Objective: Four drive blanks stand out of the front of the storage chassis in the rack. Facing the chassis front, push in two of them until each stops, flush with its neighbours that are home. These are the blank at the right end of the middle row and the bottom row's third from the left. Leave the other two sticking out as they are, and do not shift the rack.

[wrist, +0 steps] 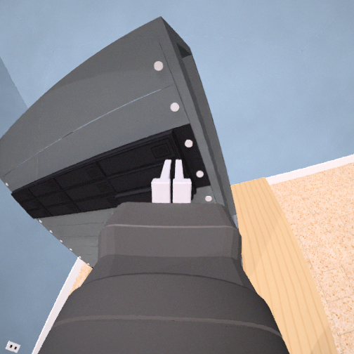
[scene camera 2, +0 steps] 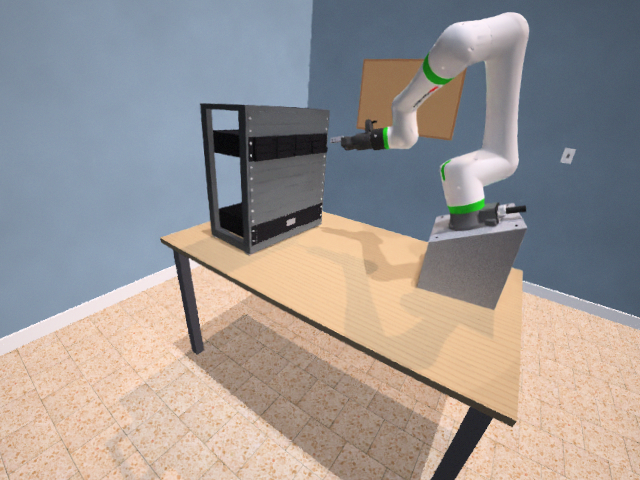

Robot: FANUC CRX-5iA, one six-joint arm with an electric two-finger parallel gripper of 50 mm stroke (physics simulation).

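Places are measured from the arm's base along level axes (x left, y back, z up), in millimetres.
Where they show: gripper, fingertip midpoint: (scene camera 2: 330, 140); arm's base at its link origin: (scene camera 2: 469, 223).
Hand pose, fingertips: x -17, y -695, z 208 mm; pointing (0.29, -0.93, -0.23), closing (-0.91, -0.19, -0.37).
Observation:
Things, the pixels of their top centre, and the offset from my fingertips. "spot": a spot on its surface instead. Level surfaces: height alone.
- storage chassis at a spot on its surface: (scene camera 2: 287, 147) spot: dy -17, dx +270, dz -19 mm
- grey rack at its top centre: (scene camera 2: 271, 106) dy -169, dx +225, dz +138 mm
- wooden table at its surface level: dz -461 mm
The storage chassis (scene camera 2: 287, 147) (wrist: 46, 196) is a black unit with rows of blanks, high in the grey rack (scene camera 2: 287, 183) (wrist: 120, 105). In the wrist view the middle row's right-end blank (wrist: 134, 176) is partly behind the fingers; its depth is hard to judge. Below it, the bottom row's right-end blank (wrist: 135, 193) shows a protruding ledge. The bottom row's third blank from the left (wrist: 93, 204) is dark and partly visible; I cannot tell its depth. My gripper (scene camera 2: 331, 140) (wrist: 173, 169) is shut and empty, in front of the chassis's right end, with a small gap showing in the scene view.
The rack stands upright on the wooden table (scene camera 2: 310, 289) (wrist: 270, 235). A second black unit (scene camera 2: 271, 228) with a pale label sits low in it. White screws (wrist: 188, 143) line its right post beside the fingers. The robot's grey pedestal (scene camera 2: 465, 268) stands at the table's other end.

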